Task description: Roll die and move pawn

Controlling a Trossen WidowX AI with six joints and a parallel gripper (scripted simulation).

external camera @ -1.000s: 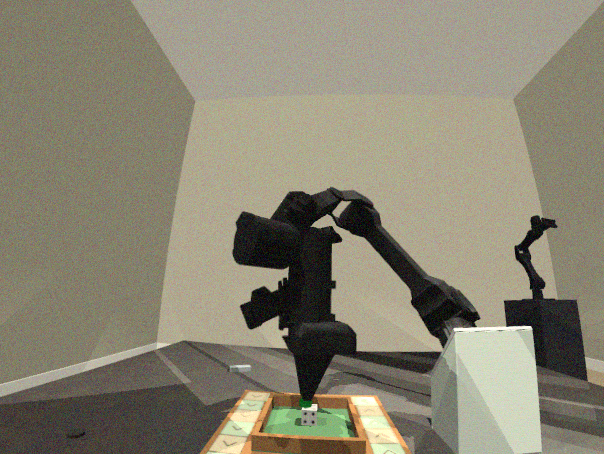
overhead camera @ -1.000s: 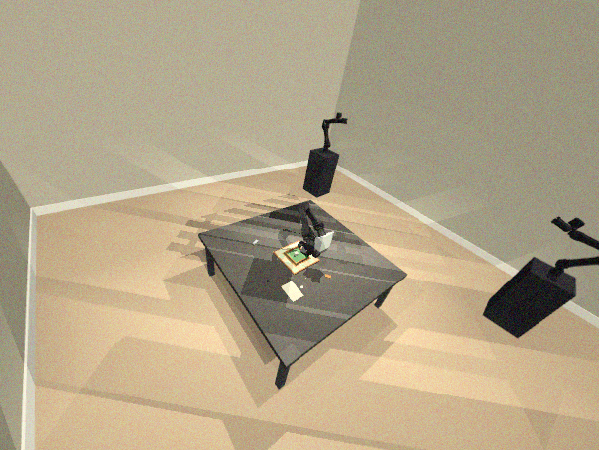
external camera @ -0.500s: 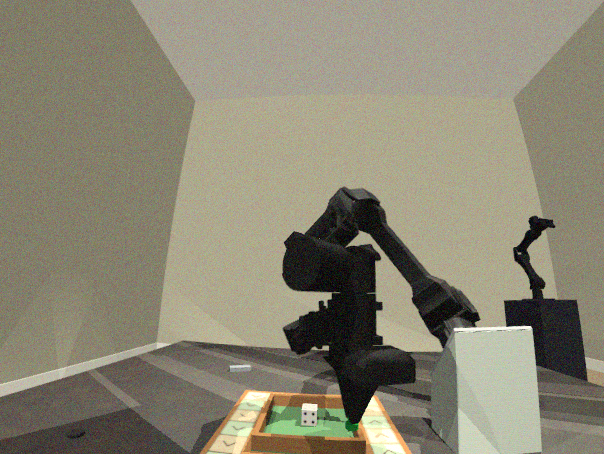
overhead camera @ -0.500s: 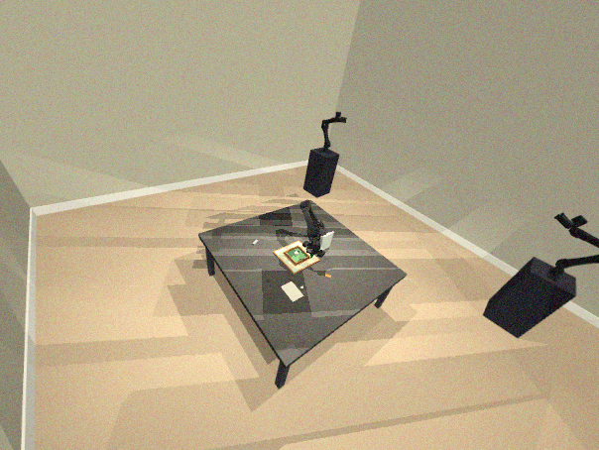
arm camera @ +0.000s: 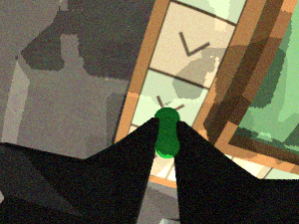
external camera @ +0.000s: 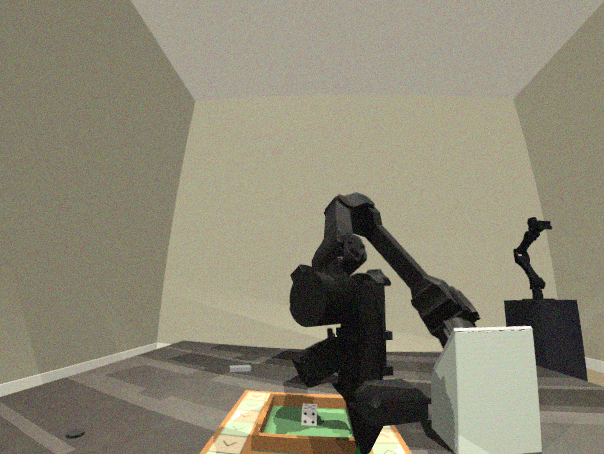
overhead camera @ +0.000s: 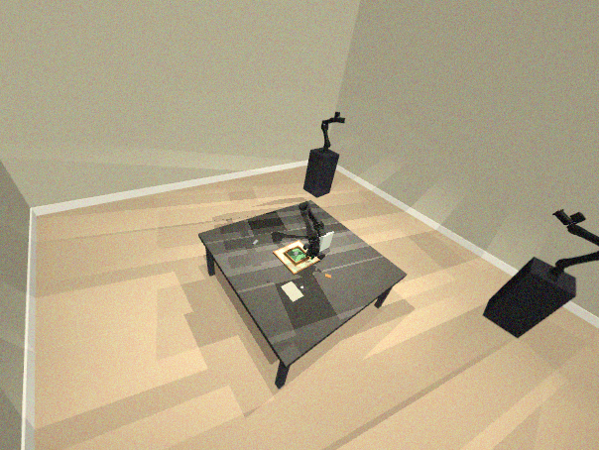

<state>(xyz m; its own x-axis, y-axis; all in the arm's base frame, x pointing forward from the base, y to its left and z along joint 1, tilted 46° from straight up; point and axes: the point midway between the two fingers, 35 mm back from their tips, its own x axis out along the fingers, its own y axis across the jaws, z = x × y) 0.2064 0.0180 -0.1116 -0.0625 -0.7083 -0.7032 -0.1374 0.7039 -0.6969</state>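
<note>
Right now the green pawn is 1 cm above my gripper tip. Round my gripper tip: small orange block: 19 cm to the left, 4 cm below; white die: 6 cm ahead, 13 cm to the right, 2 cm below; white sheet: 33 cm ahead, 12 cm to the left, 4 cm below.
</note>
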